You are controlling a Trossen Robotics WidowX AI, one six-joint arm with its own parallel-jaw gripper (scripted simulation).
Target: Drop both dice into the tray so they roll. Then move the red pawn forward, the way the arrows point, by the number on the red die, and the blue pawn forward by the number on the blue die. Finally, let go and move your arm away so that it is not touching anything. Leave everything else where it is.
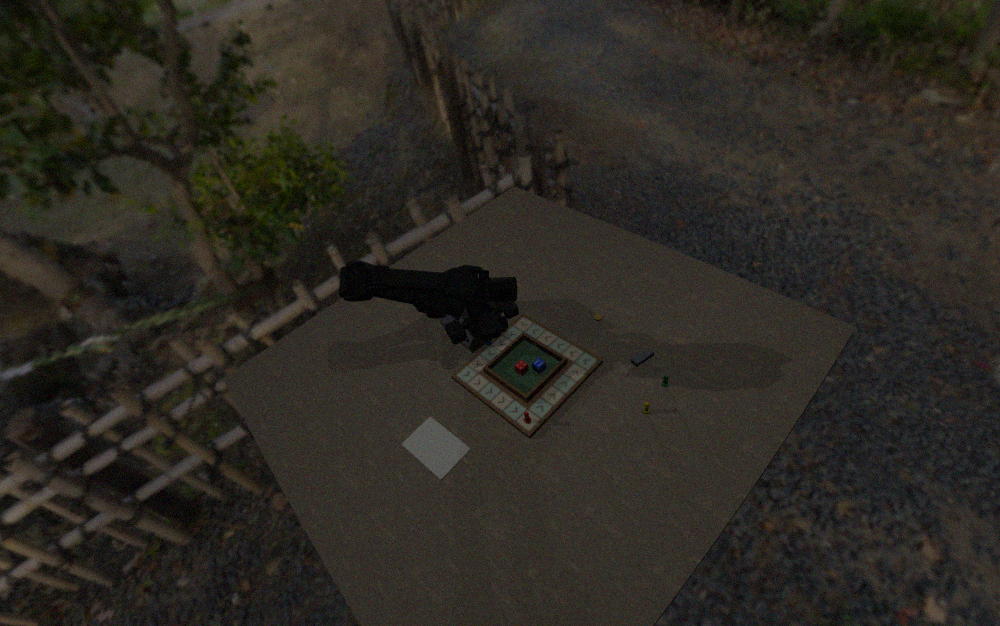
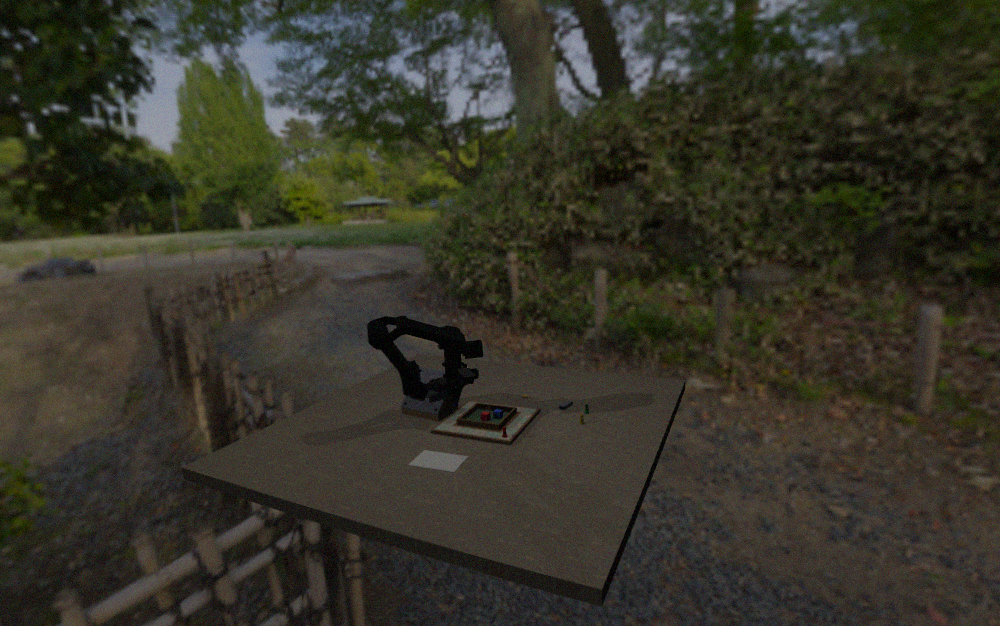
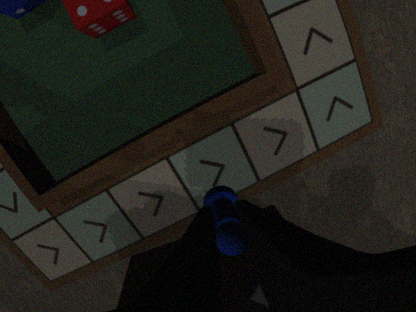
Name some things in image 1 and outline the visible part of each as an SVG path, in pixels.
My gripper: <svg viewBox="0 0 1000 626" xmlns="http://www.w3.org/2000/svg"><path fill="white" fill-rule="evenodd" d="M517 305L514 301L495 302L498 306L496 308L492 307L489 301L478 307L469 307L465 304L469 319L463 321L462 324L456 319L445 325L445 331L455 345L466 340L467 334L465 330L467 329L472 337L479 336L487 343L487 340L490 339L491 341L493 338L500 337L501 333L506 331L508 328L507 318L510 319L519 314Z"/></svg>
A white sheet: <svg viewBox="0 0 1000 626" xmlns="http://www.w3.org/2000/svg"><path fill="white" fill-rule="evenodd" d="M430 416L401 445L437 477L442 479L470 448Z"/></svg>
